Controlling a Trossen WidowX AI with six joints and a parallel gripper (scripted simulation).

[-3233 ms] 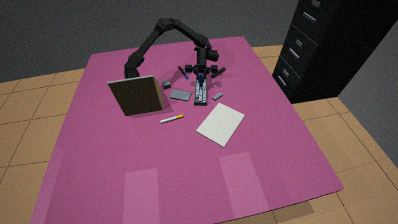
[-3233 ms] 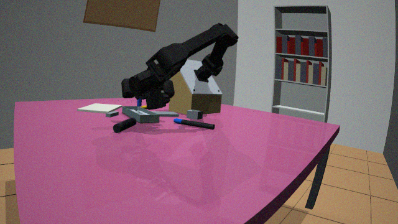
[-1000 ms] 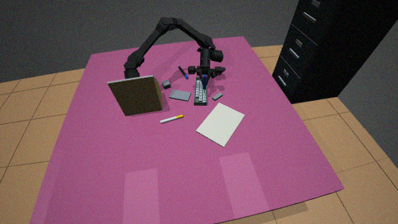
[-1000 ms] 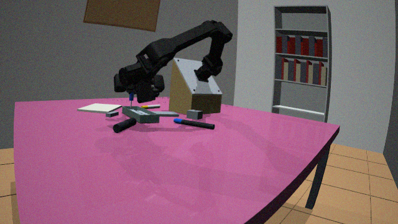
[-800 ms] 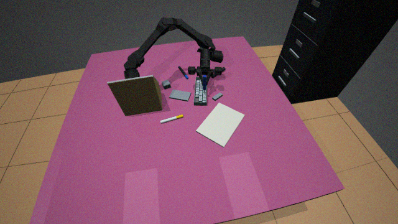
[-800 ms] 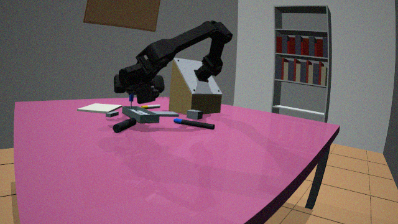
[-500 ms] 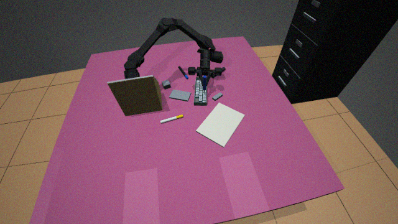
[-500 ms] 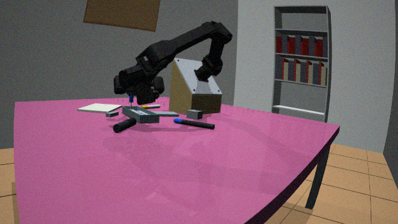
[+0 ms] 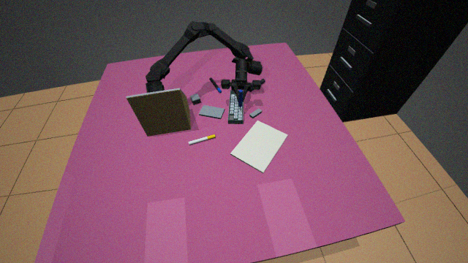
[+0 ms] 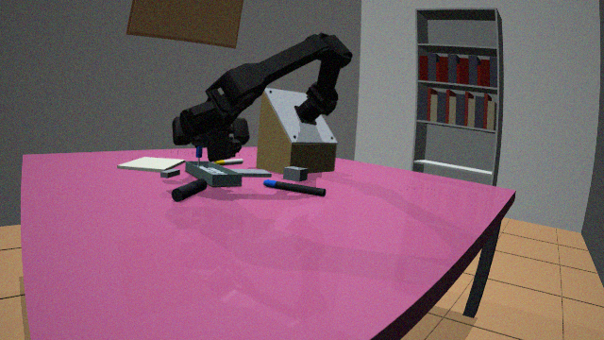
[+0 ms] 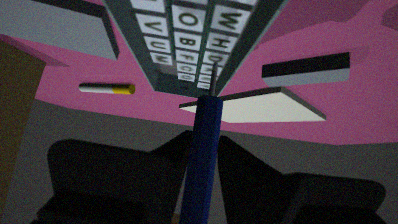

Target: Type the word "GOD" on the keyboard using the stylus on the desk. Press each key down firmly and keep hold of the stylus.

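My gripper tip is now 10 mm above the blue stylus. Round my gripper tip: grey pad (140 mm behind, 20 mm to the left, 70 mm below); white pad (60 mm ahead, 210 mm to the right, 70 mm below); thin grey tip (50 mm below).
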